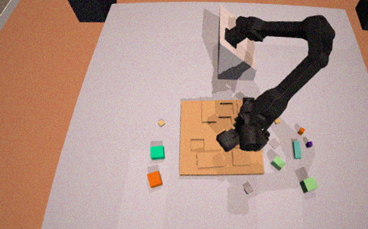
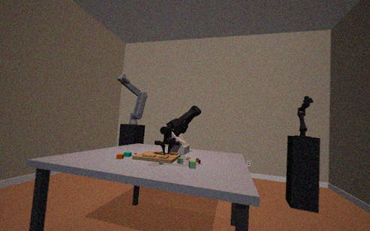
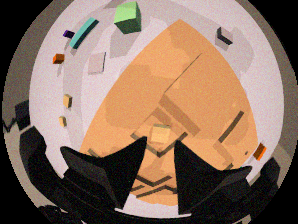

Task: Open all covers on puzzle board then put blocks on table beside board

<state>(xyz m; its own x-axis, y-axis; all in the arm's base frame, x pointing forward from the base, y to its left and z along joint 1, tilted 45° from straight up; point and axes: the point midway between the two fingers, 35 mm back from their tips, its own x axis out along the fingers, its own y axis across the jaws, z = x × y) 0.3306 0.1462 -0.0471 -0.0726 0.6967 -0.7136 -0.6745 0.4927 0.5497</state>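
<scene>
Right now my gripper tip is 50 mm to the left of the tan puzzle board, 20 mm past it and 20 mm above it. Round my gripper tip: teal bar (220 mm to the left, 30 mm below, 10 mm ahead); then tiny orange cube (230 mm to the left, 70 mm behind, 20 mm below); then tiny purple cube (260 mm to the left, 30 mm below, 20 mm behind).
</scene>
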